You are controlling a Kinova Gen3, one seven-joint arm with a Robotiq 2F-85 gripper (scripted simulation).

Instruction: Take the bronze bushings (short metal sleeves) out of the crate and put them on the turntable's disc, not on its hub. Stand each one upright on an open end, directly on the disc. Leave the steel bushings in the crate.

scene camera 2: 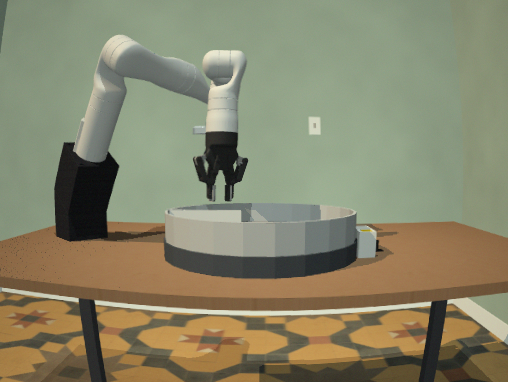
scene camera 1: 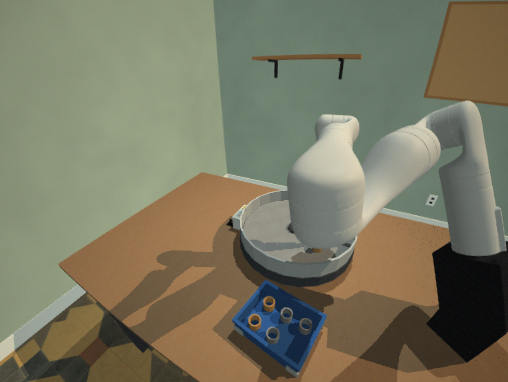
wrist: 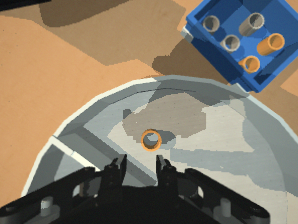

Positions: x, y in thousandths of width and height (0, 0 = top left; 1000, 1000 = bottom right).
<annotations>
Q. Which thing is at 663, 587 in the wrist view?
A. A turntable.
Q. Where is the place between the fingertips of my gripper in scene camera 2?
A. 434, 527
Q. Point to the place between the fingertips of my gripper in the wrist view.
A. At 475, 725
</annotations>
